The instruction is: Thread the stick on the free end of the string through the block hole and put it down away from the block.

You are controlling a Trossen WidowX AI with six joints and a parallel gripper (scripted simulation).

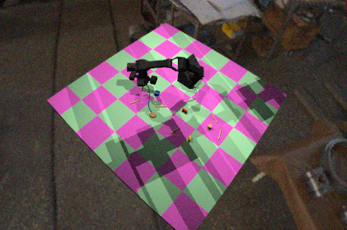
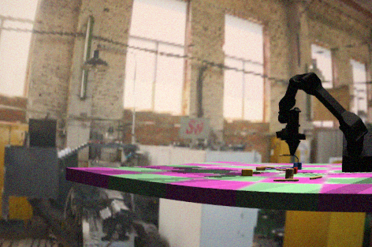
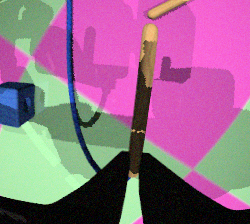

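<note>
Right now my gripper tip is 90 mm to the right of the blue cube, 50 mm past it and 40 mm above it. Also, from my gripper tip: red piece 320 mm to the left, 90 mm behind, 50 mm below; round wooden button 200 mm to the left, 90 mm ahead, 50 mm below; yellow piece 490 mm to the left, 50 mm below, 40 mm ahead.
</note>
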